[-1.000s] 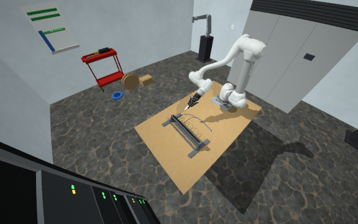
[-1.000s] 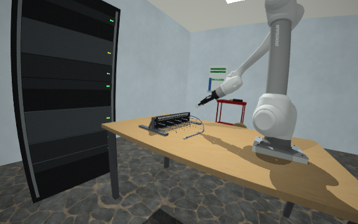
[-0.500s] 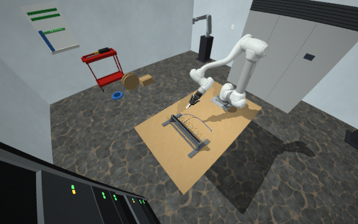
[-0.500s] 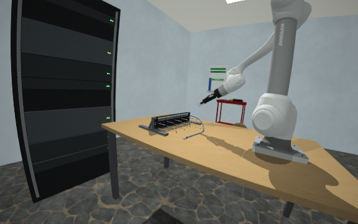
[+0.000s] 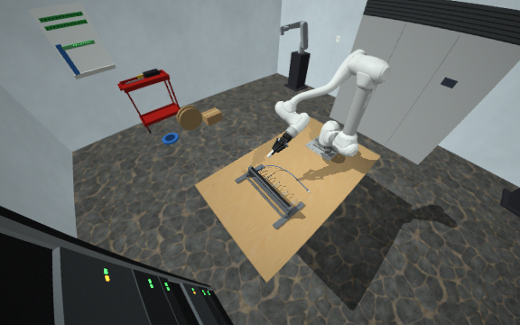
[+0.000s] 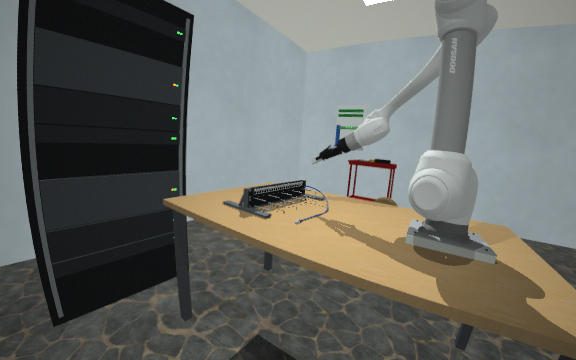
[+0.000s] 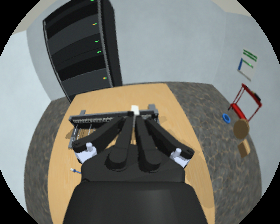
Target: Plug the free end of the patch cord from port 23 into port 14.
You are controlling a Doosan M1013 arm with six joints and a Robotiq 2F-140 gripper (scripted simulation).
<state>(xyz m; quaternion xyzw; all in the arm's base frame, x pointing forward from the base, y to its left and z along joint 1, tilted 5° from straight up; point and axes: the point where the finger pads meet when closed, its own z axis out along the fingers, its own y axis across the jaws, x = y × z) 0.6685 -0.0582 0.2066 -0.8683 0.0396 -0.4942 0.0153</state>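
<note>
My hand is 34 cm to the right of the free end of patch cord, 24 cm above it and 14 cm past it.
</note>
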